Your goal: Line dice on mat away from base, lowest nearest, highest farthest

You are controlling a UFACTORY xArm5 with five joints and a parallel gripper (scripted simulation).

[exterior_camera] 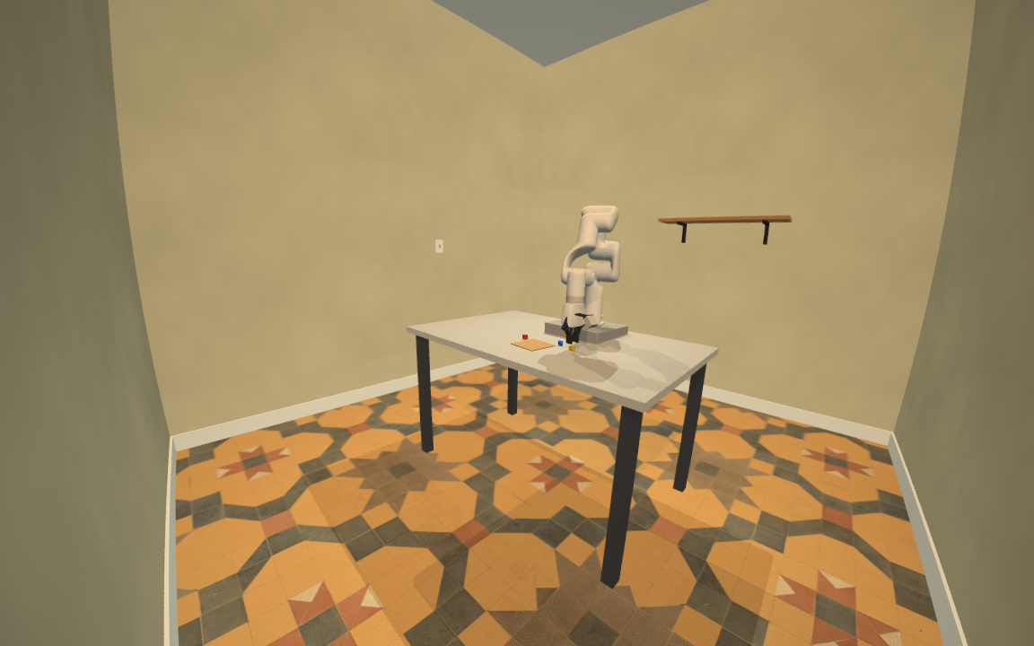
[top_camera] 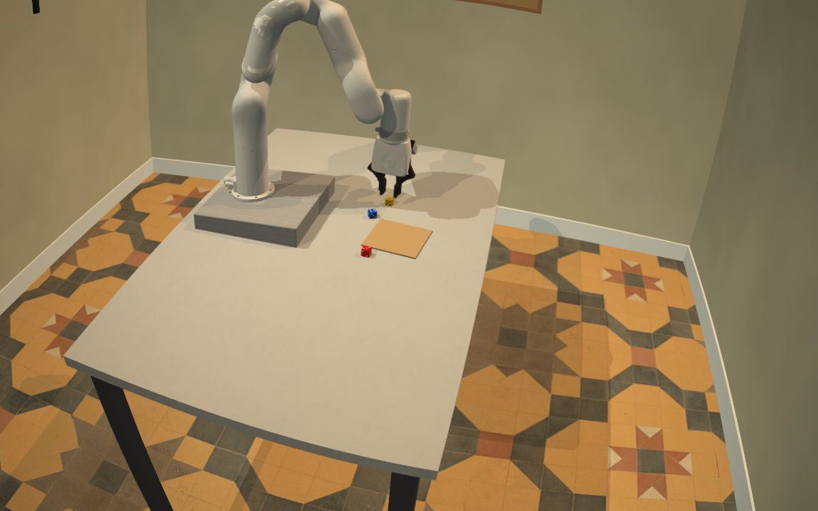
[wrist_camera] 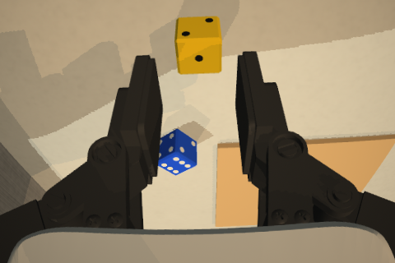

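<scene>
The yellow die is 4 cm below my hand. The rest, counted from my hand: red die 2 cm behind, 26 cm to the right, 4 cm below; then blue die 3 cm behind, 8 cm to the right, 4 cm below; then mat 4 cm ahead, 17 cm to the right, 5 cm below.
</scene>
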